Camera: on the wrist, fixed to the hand. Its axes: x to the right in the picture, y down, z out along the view.
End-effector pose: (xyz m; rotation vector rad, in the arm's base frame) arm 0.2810 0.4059 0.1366 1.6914 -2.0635 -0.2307
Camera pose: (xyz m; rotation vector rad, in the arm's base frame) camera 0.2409 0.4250 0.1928 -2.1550 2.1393 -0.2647
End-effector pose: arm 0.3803 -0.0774 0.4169 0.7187 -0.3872 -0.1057
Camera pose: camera 0.3918 -0.0091 0.4349 1.3827 -0.5302 -0.2069
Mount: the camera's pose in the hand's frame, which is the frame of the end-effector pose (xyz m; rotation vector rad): 0.0008 0.0627 -0.0345 0.6420 -0.1704 -0.1686
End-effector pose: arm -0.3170 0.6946 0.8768 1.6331 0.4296 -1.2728
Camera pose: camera -0.2511 0.6951 0.9048 2.0158 0.0448 -1.7853
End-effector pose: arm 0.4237 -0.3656 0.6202 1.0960 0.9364 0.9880
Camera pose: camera 0.3812 -0.3457 0.6743 1.5734 1.2198 0.4447
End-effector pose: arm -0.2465 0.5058 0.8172 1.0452 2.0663 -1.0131
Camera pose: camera -0.1998 0.5598 0.8123 1.0377 1.7416 -1.8594
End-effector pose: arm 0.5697 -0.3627 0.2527 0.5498 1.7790 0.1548
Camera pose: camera 0.5548 -0.3010 0.2858 0.8321 1.6819 -0.5838
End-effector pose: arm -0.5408 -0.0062 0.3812 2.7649 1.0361 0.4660
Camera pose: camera -0.5134 -0.0515 0.4294 -2.4826 -1.2577 0.1294
